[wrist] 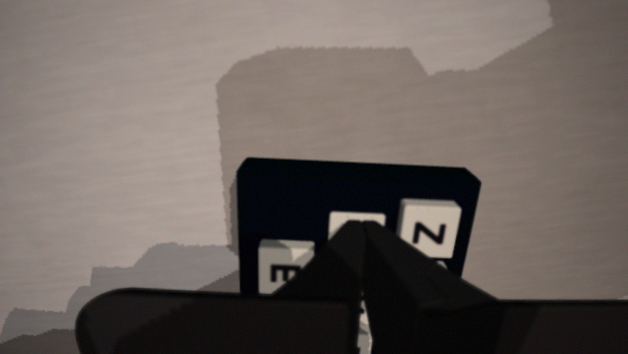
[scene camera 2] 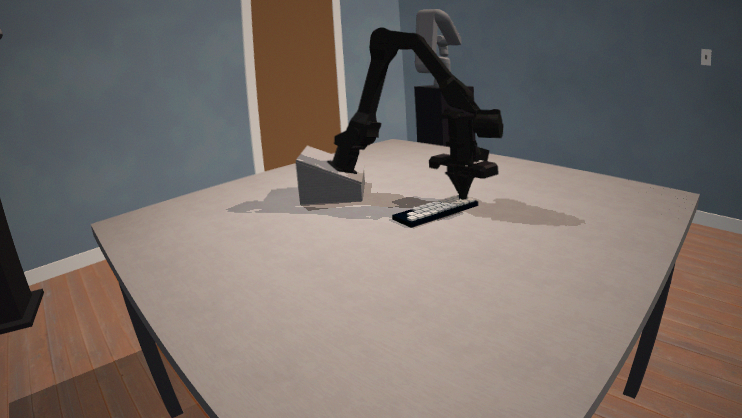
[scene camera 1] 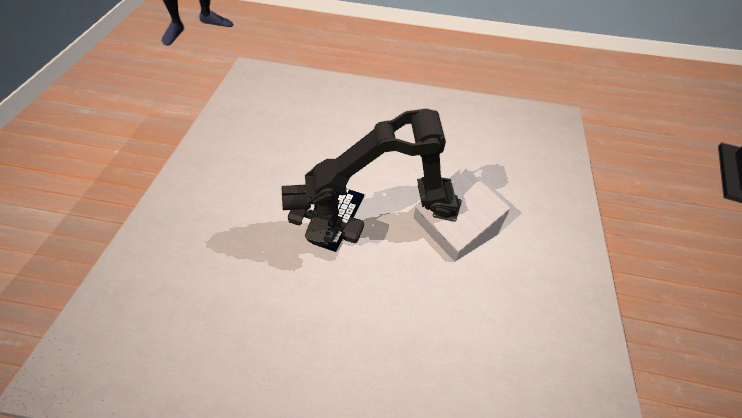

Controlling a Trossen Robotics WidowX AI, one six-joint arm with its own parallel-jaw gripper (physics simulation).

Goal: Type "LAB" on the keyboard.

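Where they show: gripper, fingertip midpoint: (wrist: 360, 234) (scene camera 2: 463, 199); arm's base at its link origin: (scene camera 2: 341, 167) (scene camera 1: 447, 208).
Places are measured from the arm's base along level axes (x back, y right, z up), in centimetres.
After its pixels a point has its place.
The dark blue keyboard (scene camera 1: 356, 197) {z -6.4, x -25.8, y -2.0 cm} (scene camera 2: 412, 223) {z -6.6, x -31.3, y -0.6 cm} (wrist: 300, 195) {z -6.4, x -25.0, y -20.2 cm} with white keys lies on the table. My gripper (scene camera 2: 463, 196) {z -6.3, x -26.9, y -19.2 cm} (wrist: 360, 234) {z -6.3, x -26.9, y -19.2 cm} is shut and empty and points down at the keyboard's far end in the second scene view. In the wrist view its fingertips are at a white key (wrist: 339, 223) {z -6.3, x -26.2, y -19.5 cm} between the Z key (wrist: 442, 240) {z -5.8, x -29.2, y -19.5 cm} and the E key (wrist: 272, 287) {z -5.8, x -24.4, y -17.4 cm}. They appear to touch that key, which looks lower than the Z key. Its letter is hidden behind the fingers. In the first scene view the arm hides the fingertips and part of the keyboard.
The arm stands on a grey wedge-shaped base (scene camera 1: 480, 212) {z 2.2, x 8.5, y 0.7 cm} (scene camera 2: 329, 184) {z -2.5, x -4.2, y 5.9 cm} on the pale table (scene camera 1: 363, 337) {z -7.4, x -6.9, y -39.2 cm} (scene camera 2: 363, 311) {z -7.5, x -54.8, y 24.7 cm}. A person's feet (scene camera 1: 215, 19) show on the floor past the table's back edge. A dark stand (scene camera 1: 731, 173) is at the right in the first scene view.
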